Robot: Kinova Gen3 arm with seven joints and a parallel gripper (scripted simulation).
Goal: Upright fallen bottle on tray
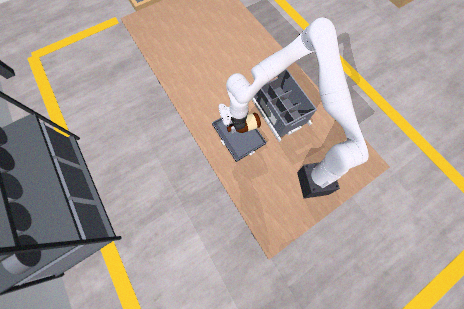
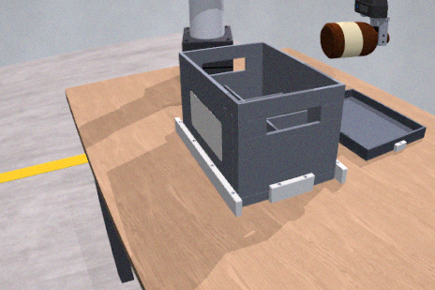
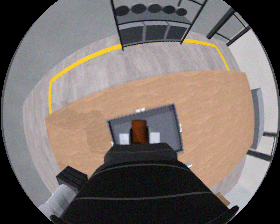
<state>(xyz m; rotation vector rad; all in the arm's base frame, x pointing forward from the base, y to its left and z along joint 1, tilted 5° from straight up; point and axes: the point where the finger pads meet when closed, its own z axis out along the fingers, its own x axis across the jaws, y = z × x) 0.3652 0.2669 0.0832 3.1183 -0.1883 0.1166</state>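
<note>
My hand is 50 mm to the left of the brown bottle, 10 mm past it and 10 mm above it. Round my hand: dark grey tray: 180 mm below, 50 mm to the right, 20 mm ahead; then dark grey crate: 320 mm to the right, 110 mm below, 40 mm ahead.
</note>
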